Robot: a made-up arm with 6 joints.
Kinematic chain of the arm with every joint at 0, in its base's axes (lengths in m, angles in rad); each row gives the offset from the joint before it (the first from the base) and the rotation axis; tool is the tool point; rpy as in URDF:
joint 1: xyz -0.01 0 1.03 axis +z
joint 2: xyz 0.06 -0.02 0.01 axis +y
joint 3: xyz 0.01 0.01 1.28 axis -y
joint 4: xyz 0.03 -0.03 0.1 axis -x
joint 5: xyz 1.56 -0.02 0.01 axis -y
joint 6: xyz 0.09 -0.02 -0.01 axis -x
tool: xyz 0.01 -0.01 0 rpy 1.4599 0.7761 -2.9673
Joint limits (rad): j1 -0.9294..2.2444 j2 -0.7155..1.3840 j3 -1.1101..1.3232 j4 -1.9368..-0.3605 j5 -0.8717..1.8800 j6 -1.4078..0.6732
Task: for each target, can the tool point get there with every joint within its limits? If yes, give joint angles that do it. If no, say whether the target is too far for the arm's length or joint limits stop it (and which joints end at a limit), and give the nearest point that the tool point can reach.
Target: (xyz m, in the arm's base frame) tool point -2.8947 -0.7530 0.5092
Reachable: no: joint limits stop it (at a limit: joint 1, joint 4, joint 5) | nearest point -0.8041 0.9156 0.5092 | short by 2.675 m
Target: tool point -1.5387 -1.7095 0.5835
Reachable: no: joint limits stop it (at a limit: joint 1, joint 3) | nearest point 0.2108 -0.5646 0.4340 | short by 2.096 m
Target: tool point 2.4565 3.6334 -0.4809
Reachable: no: too far | nearest point 1.5590 2.3112 0.4290 | short by 1.839 m
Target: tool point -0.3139 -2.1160 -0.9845
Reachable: no: joint limits stop it (at a limit: joint 1, joint 2) | nearest point 0.7424 -1.2607 -0.3651 | short by 1.494 m
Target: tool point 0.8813 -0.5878 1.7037
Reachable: yes | joints -0.5347 -0.5171 -0.8204 -1.6096 0.2130 -0.9639
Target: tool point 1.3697 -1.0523 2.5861
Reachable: yes | joints -0.6194 -0.0038 0.1233 -1.1567 -0.0494 0.0204
